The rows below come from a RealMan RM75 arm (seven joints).
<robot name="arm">
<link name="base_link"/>
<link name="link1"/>
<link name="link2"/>
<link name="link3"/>
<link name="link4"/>
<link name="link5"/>
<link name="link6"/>
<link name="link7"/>
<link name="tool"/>
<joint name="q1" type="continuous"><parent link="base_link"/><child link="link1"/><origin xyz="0.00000 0.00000 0.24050" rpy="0.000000 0.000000 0.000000"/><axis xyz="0 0 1"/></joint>
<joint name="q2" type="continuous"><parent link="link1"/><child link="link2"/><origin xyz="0.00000 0.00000 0.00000" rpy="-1.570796 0.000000 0.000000"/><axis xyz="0 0 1"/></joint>
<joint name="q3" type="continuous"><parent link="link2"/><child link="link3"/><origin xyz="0.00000 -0.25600 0.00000" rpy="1.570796 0.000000 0.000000"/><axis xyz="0 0 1"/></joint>
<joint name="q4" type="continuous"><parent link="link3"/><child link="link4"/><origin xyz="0.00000 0.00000 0.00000" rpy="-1.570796 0.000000 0.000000"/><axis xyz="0 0 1"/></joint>
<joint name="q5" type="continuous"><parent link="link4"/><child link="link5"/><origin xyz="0.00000 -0.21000 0.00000" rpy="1.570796 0.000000 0.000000"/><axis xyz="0 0 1"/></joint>
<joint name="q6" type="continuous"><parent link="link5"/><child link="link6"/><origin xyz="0.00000 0.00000 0.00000" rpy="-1.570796 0.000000 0.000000"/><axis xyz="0 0 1"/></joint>
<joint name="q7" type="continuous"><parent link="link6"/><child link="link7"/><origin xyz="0.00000 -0.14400 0.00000" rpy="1.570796 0.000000 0.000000"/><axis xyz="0 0 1"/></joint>
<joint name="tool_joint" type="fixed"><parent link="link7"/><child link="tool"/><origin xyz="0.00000 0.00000 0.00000" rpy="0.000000 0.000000 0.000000"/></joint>
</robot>
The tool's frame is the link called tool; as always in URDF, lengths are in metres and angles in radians. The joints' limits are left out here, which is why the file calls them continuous.
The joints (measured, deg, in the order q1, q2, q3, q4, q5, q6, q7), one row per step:
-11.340 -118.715 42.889 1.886 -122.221 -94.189 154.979
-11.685 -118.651 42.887 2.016 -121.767 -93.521 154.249
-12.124 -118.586 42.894 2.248 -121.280 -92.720 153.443
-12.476 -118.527 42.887 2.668 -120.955 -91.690 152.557
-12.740 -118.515 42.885 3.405 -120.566 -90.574 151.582
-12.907 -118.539 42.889 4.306 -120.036 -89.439 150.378
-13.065 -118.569 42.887 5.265 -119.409 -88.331 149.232
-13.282 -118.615 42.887 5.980 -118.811 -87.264 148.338
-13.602 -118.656 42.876 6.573 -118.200 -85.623 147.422
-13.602 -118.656 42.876 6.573 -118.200 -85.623 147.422
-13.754 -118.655 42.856 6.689 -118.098 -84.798 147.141
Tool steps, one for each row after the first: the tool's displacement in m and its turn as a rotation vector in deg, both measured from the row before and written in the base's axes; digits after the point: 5 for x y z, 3 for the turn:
0.00017 0.00259 -0.00097 -0.846 -0.254 0.047
0.00035 0.00344 -0.00090 -0.907 -0.200 0.011
-0.00052 0.00361 -0.00024 -0.773 -0.118 0.291
-0.00061 0.00376 0.00018 -0.737 0.009 0.265
-0.00066 0.00341 0.00013 -0.859 -0.079 0.278
-0.00051 0.00339 0.00016 -0.858 0.036 0.206
-0.00030 0.00315 -0.00054 -0.834 0.093 0.241
-0.00127 0.00380 -0.00139 -1.055 0.203 0.749
0.00000 0.00000 0.00000 0.000 0.000 0.000
-0.00107 0.00160 -0.00060 -0.354 0.115 0.550

